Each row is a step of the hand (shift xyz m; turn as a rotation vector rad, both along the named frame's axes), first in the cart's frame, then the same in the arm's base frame.
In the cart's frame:
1: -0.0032 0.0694 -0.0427 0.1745 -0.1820 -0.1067
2: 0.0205 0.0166 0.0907 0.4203 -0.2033 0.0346
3: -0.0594 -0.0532 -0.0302 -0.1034 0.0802 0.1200
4: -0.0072 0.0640 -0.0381 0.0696 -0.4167 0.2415
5: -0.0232 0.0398 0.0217 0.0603 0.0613 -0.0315
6: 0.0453 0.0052 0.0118 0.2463 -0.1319 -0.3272
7: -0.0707 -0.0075 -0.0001 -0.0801 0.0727 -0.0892
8: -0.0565 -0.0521 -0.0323 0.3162 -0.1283 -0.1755
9: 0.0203 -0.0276 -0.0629 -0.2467 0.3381 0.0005
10: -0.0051 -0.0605 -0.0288 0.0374 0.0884 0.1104
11: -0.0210 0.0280 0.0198 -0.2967 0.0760 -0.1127
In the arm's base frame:
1: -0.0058 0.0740 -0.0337 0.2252 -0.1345 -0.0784
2: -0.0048 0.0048 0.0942 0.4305 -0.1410 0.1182
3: -0.0398 -0.0560 -0.0505 -0.1417 0.0437 0.0977
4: -0.0097 0.0674 -0.0309 0.0866 -0.4346 0.2010
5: -0.0346 0.0319 0.0194 0.0536 0.0739 -0.0075
6: 0.0395 0.0100 0.0236 0.3363 -0.0398 -0.2654
7: -0.0661 -0.0179 -0.0193 -0.0689 0.0731 -0.0978
8: -0.0367 -0.0542 -0.0517 0.3667 -0.0500 -0.1015
9: 0.0392 -0.0139 -0.0583 -0.2980 0.2929 -0.0239
10: 0.0131 -0.0552 -0.0360 -0.0066 0.0743 0.1258
11: -0.0299 0.0210 0.0168 -0.2707 0.0477 -0.1760

